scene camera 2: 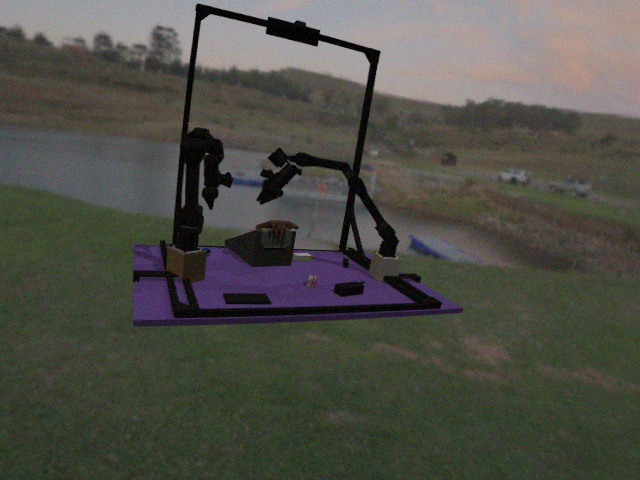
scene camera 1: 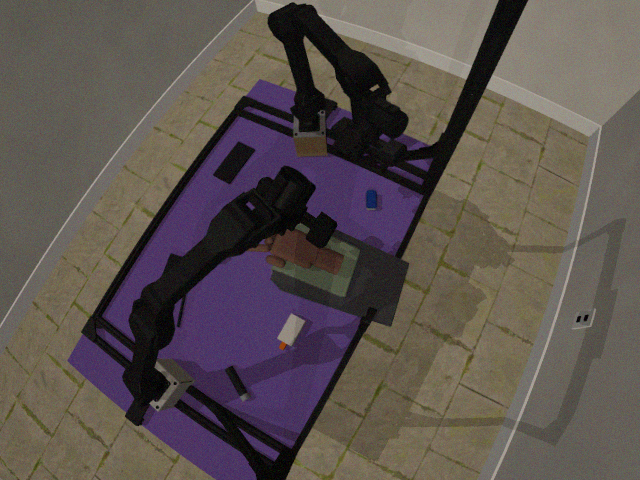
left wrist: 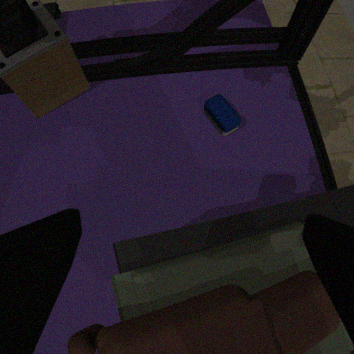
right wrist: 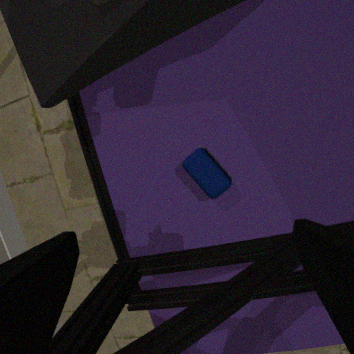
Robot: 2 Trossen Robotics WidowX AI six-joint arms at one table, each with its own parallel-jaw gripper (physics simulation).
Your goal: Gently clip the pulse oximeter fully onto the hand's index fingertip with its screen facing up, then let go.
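Where they show: left gripper, fingertip midpoint: (scene camera 2: pixel 258 202) (scene camera 1: pixel 309 205) (left wrist: pixel 194 223); right gripper, fingertip midpoint: (scene camera 2: pixel 212 205) (scene camera 1: pixel 369 165) (right wrist: pixel 186 236); left arm's base, link origin: (scene camera 2: pixel 387 255) (scene camera 1: pixel 155 385); right arm's base, link origin: (scene camera 2: pixel 187 248) (scene camera 1: pixel 309 123) (left wrist: pixel 19 32).
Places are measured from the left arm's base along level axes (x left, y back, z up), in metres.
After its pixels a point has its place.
The small blue block with a pale underside (scene camera 1: pixel 371 199) @(y -0.786, x -0.150, z -0.073 m) (scene camera 2: pixel 206 250) (left wrist: pixel 222 114) @(y -0.781, x -0.147, z -0.073 m) (right wrist: pixel 207 173) @(y -0.790, x -0.146, z -0.073 m), which looks like the pulse oximeter, lies on the purple table; no screen can be made out. The brown hand (scene camera 1: pixel 297 248) @(y -0.506, x -0.106, z 0.083 m) (scene camera 2: pixel 279 225) @(y -0.502, x -0.023, z 0.086 m) (left wrist: pixel 200 325) @(y -0.537, x -0.099, z 0.081 m) rests palm down on a green pad (scene camera 1: pixel 341 284) @(y -0.509, x -0.233, z -0.001 m) on a dark wedge (scene camera 1: pixel 382 279) @(y -0.594, x -0.311, z -0.055 m). In scene camera 1 my left arm partly hides its fingers. My left gripper (scene camera 2: pixel 262 200) @(y -0.589, x -0.090, z 0.162 m) (left wrist: pixel 194 223) @(y -0.589, x -0.090, z 0.162 m) is open and empty, high above the hand. My right gripper (scene camera 2: pixel 210 205) @(y -0.775, x -0.133, z 0.123 m) (right wrist: pixel 186 236) @(y -0.775, x -0.133, z 0.123 m) is open and empty, high above the table near the blue block.
A white box with an orange end (scene camera 1: pixel 292 329) @(y -0.341, x -0.188, z -0.077 m) (scene camera 2: pixel 301 256) @(y -0.347, x -0.164, z -0.082 m), a black cylinder (scene camera 1: pixel 236 382) @(y -0.130, x -0.153, z -0.080 m) (scene camera 2: pixel 345 262) @(y -0.147, x -0.111, z -0.081 m), a flat black slab (scene camera 1: pixel 234 162) @(y -0.655, x 0.308, z -0.097 m) (scene camera 2: pixel 247 298) @(y -0.656, x 0.319, z -0.097 m), a black case (scene camera 2: pixel 348 288) @(y -0.267, x 0.244, z -0.074 m) and a small red-white item (scene camera 2: pixel 311 281) @(y -0.390, x 0.165, z -0.082 m) lie on the table. Black frame bars edge it.
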